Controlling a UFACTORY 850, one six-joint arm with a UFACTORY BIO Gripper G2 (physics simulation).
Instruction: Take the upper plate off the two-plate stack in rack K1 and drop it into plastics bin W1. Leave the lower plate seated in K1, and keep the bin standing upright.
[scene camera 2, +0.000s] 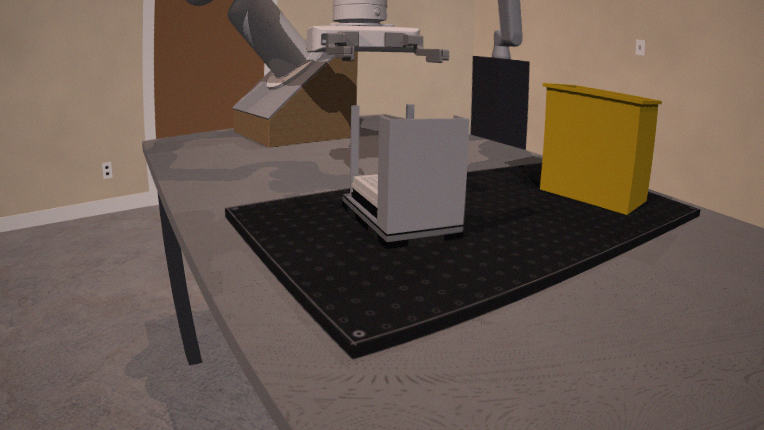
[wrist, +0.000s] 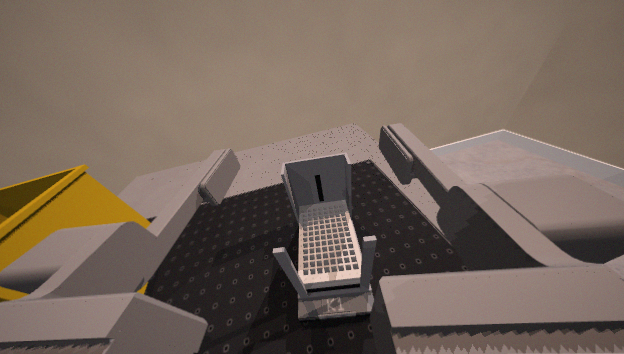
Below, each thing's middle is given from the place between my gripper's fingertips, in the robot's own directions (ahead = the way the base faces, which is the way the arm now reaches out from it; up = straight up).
Right now my hand is 2 cm short of the pale gridded plate (wrist: 329, 256) and 17 cm above it. Also, from my hand: yellow plastics bin W1 (scene camera 2: 598, 148) (4 cm ahead, 37 cm to the left, 12 cm below).
